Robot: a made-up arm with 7 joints. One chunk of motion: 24 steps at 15 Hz.
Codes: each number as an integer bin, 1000 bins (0 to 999) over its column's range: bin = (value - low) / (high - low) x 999, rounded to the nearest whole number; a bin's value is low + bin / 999 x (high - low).
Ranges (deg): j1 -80.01..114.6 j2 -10..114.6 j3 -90.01..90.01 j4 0..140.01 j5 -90.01..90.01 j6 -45.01..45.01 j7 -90.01..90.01
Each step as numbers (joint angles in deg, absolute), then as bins.
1 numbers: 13.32 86.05 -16.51 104.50 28.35 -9.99 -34.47
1 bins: 479 770 408 746 657 389 308
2 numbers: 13.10 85.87 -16.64 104.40 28.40 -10.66 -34.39
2 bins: 478 769 407 745 657 381 309
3 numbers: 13.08 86.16 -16.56 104.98 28.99 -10.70 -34.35
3 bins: 478 771 408 749 660 381 309
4 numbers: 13.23 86.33 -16.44 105.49 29.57 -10.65 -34.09
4 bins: 479 772 408 753 664 381 310
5 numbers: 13.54 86.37 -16.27 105.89 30.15 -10.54 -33.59
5 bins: 480 773 409 756 667 383 313
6 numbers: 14.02 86.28 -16.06 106.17 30.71 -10.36 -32.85
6 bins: 483 772 410 758 670 385 317
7 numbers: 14.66 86.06 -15.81 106.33 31.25 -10.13 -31.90
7 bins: 486 770 412 759 673 387 322
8 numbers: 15.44 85.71 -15.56 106.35 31.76 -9.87 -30.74
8 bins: 490 767 413 759 676 390 329
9 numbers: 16.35 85.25 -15.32 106.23 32.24 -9.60 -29.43
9 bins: 495 764 414 758 678 393 336
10 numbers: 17.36 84.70 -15.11 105.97 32.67 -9.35 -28.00
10 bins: 500 759 416 756 681 396 344
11 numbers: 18.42 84.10 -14.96 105.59 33.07 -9.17 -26.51
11 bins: 505 754 416 753 683 398 352
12 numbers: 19.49 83.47 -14.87 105.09 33.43 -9.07 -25.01
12 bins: 511 749 417 750 685 399 361
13 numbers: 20.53 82.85 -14.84 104.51 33.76 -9.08 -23.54
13 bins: 516 744 417 746 687 399 369
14 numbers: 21.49 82.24 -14.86 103.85 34.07 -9.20 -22.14
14 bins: 521 740 417 741 689 397 377
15 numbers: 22.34 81.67 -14.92 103.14 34.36 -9.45 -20.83
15 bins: 525 735 417 736 690 395 384
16 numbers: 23.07 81.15 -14.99 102.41 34.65 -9.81 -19.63
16 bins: 529 731 416 731 692 391 391
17 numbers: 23.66 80.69 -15.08 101.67 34.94 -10.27 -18.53
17 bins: 532 727 416 725 693 386 397
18 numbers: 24.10 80.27 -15.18 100.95 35.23 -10.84 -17.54
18 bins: 534 724 415 720 695 379 402
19 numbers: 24.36 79.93 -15.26 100.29 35.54 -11.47 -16.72
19 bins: 536 721 415 716 697 372 407
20 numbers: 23.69 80.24 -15.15 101.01 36.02 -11.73 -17.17
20 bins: 532 724 415 721 699 369 404
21 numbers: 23.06 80.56 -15.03 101.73 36.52 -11.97 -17.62
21 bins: 529 726 416 726 702 367 402
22 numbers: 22.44 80.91 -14.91 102.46 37.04 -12.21 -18.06
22 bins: 526 729 417 731 705 364 399
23 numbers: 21.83 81.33 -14.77 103.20 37.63 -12.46 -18.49
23 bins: 523 732 418 736 708 361 397
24 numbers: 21.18 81.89 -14.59 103.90 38.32 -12.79 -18.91
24 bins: 519 737 419 741 712 358 395
